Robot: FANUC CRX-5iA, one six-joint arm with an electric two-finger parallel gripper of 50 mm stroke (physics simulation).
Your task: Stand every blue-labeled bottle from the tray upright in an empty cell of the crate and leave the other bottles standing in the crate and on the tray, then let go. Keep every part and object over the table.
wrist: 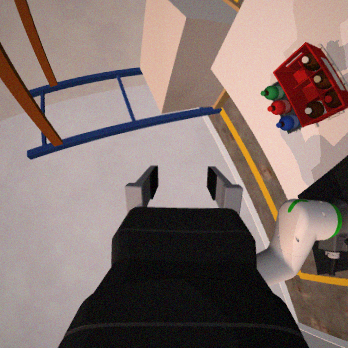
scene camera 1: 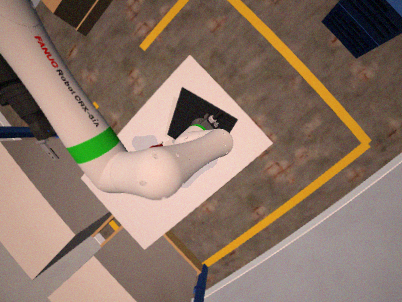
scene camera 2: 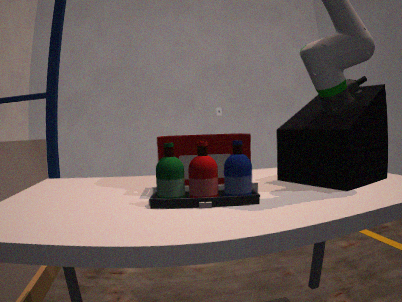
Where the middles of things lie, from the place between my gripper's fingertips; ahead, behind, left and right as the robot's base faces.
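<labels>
There's a blue bottle [scene camera 2: 237, 168] that's 740 mm below my hand, 90 mm ahead of it and 310 mm to the left of it. The green bottle [scene camera 2: 170, 180] is well below my hand, and it's also a long way ahead of it and a long way to the left of it.
</labels>
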